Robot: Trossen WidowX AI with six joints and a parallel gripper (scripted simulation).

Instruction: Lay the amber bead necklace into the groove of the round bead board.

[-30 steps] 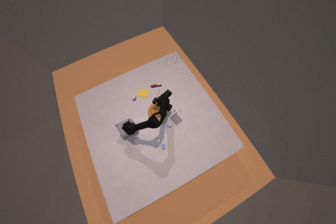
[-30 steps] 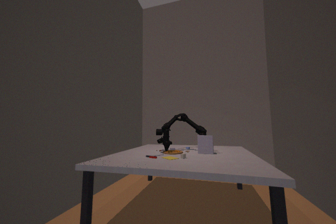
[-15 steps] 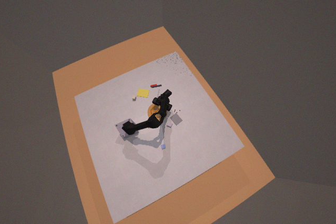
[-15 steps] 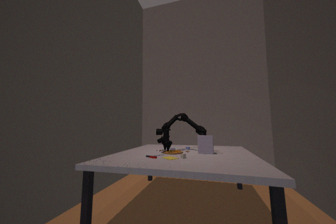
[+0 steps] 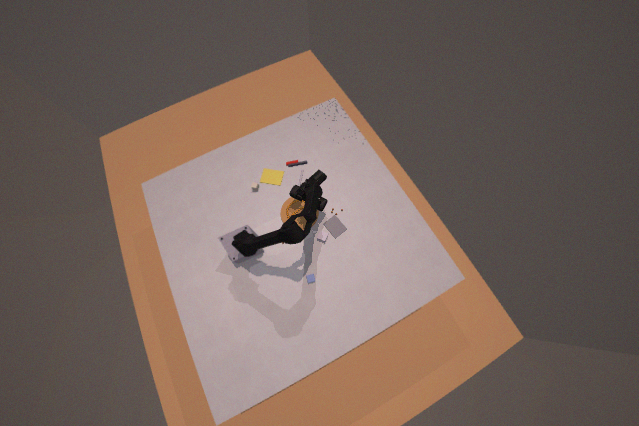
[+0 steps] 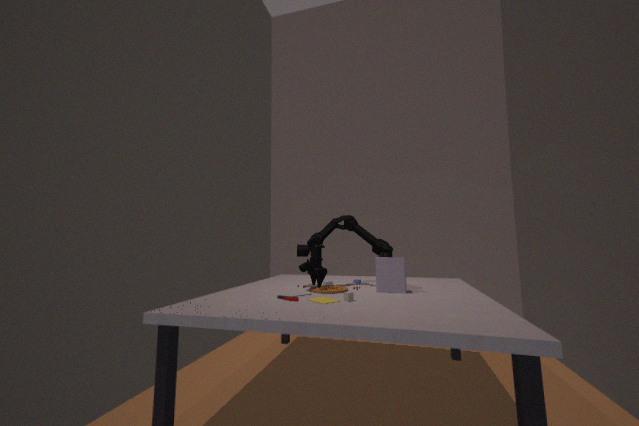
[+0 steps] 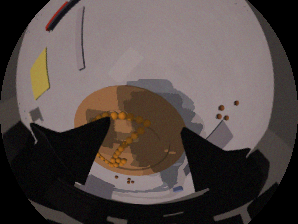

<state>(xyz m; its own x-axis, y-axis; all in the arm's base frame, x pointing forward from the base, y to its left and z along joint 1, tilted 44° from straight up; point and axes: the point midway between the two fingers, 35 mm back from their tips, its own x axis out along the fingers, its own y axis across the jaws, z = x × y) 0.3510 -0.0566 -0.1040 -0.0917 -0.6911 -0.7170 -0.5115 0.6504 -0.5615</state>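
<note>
Right now the round bead board is 60 mm behind my gripper tip, 10 mm to the right of it and 10 mm below it. Also, from my gripper tip: thin grey bar (160 mm to the left, 40 mm ahead, 20 mm below); then red-handled tool (270 mm to the left, 60 mm ahead, 20 mm below); then grey square plate (170 mm to the right, 50 mm ahead, 20 mm below).
</note>
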